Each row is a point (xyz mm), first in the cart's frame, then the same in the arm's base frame.
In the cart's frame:
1: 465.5 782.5 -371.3
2: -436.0 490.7 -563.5
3: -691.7 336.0 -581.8
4: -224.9 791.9 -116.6
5: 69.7 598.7 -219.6
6: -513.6 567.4 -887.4
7: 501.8 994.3 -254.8
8: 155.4 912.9 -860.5
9: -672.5 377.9 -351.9
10: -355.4 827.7 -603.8
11: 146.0 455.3 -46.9
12: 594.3 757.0 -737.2
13: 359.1 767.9 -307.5
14: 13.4 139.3 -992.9
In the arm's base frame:
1: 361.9 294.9 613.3
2: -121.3 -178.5 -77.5
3: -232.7 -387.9 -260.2
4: -267.0 -59.4 469.9
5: 99.4 -65.4 491.9
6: -112.8 3.1 -366.9
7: 239.0 428.1 777.3
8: 216.8 512.1 80.2
9: -317.5 -451.0 -50.9
10: -222.9 143.8 9.0
11: 176.2 -233.5 640.4
12: 599.4 485.7 371.9
13: 265.2 216.0 607.7
14: 559.4 -110.6 -281.7

